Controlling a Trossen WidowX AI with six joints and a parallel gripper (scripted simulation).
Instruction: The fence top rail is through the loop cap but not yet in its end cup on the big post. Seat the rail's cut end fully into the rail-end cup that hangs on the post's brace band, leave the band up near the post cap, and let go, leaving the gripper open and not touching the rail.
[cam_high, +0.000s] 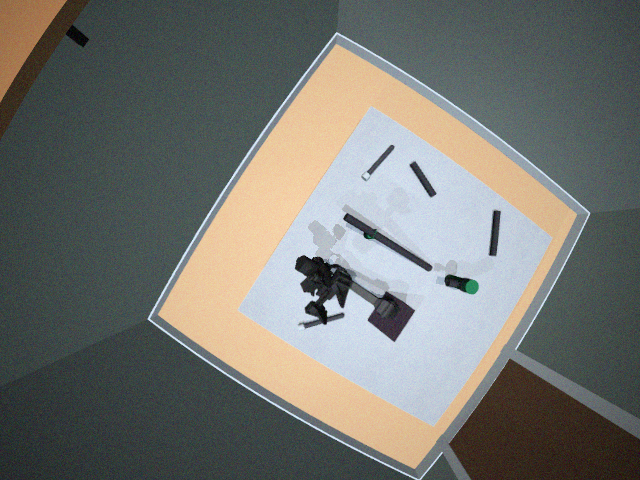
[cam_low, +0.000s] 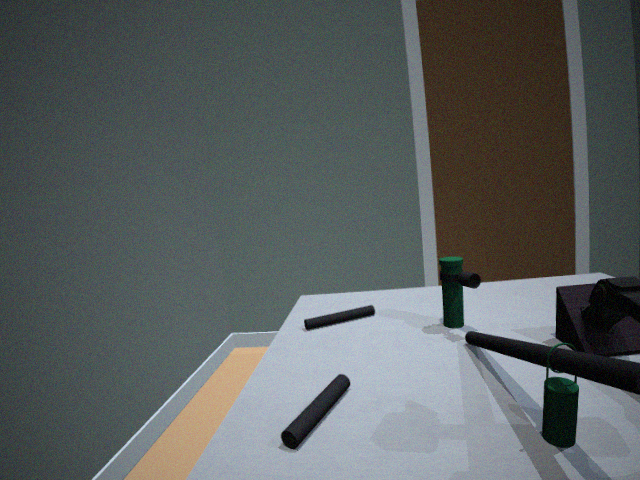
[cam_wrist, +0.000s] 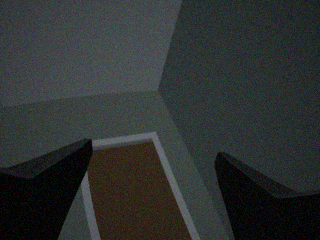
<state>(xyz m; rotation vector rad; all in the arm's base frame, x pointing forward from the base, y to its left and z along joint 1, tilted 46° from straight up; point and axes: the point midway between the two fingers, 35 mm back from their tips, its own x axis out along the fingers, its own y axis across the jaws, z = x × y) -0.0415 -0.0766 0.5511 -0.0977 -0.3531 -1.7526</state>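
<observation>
My gripper tip is now 440 mm to the left of the dark rail-end cup, 390 mm short of it and 380 mm above it. Round my gripper tip: green loop-cap post: 430 mm below, 330 mm ahead.
</observation>
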